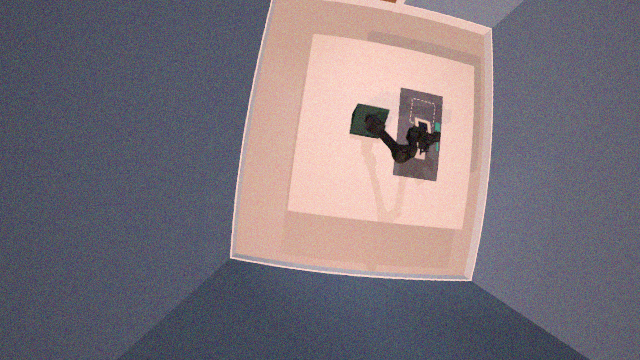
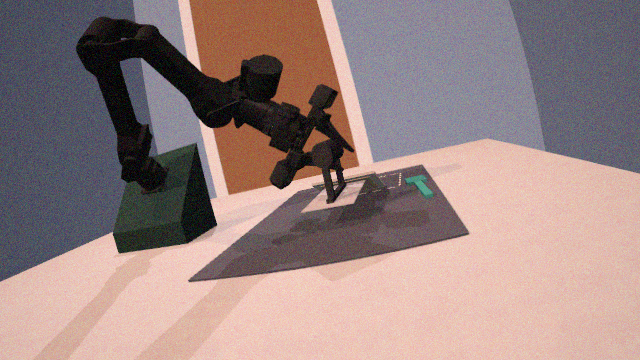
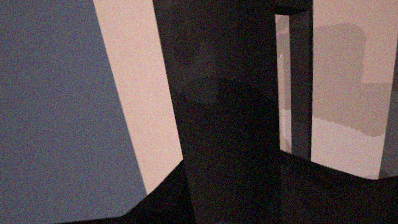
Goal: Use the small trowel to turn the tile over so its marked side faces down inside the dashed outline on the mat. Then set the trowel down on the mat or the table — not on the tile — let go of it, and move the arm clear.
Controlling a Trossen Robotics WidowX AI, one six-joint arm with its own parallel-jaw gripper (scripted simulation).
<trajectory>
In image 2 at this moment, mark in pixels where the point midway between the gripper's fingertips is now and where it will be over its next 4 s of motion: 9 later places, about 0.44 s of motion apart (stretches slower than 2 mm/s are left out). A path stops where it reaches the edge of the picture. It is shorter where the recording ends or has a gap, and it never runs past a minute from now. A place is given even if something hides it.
My gripper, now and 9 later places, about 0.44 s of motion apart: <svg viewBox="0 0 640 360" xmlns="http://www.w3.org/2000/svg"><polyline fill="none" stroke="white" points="348,160 347,146 347,138 350,136 352,137 355,143 357,150 355,138 346,124 343,121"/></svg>
</trajectory>
